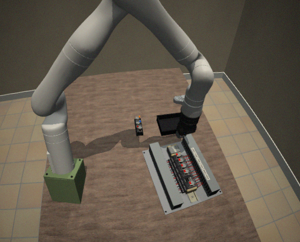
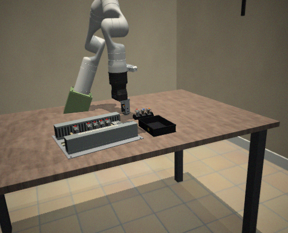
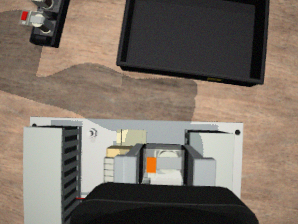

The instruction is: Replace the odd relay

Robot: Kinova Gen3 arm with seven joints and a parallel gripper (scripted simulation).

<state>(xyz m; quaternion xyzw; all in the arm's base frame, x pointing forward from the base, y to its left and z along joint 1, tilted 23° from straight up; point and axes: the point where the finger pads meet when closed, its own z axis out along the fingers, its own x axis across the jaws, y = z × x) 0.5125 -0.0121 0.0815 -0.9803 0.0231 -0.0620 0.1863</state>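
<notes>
The black tray is 14 cm to the left of my hand, 10 cm below it and 4 cm ahead of it.
</notes>
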